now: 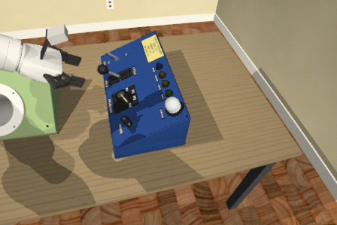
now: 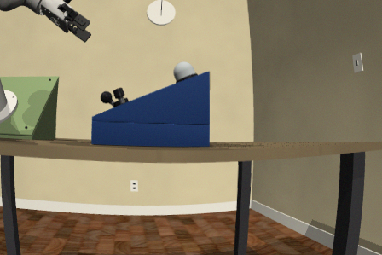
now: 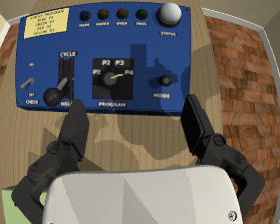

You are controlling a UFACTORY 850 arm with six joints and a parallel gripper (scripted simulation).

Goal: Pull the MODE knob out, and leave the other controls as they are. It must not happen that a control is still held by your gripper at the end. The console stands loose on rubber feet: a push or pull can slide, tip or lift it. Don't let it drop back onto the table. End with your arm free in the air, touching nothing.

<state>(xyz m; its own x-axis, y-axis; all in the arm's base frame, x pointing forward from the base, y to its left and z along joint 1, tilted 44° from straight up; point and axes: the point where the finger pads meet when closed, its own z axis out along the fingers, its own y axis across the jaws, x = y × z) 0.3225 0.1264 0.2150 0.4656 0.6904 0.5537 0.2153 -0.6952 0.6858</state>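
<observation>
My gripper is now 190 mm above the black mode knob, 120 mm short of it and 40 mm to the left of it. From my hand the other things lie so: blue sloped console (220 mm below, 140 mm to the left, 130 mm ahead); then program selector (200 mm below, 120 mm ahead, 60 mm to the left); then black ball lever (190 mm to the left, 190 mm below, 70 mm ahead).
</observation>
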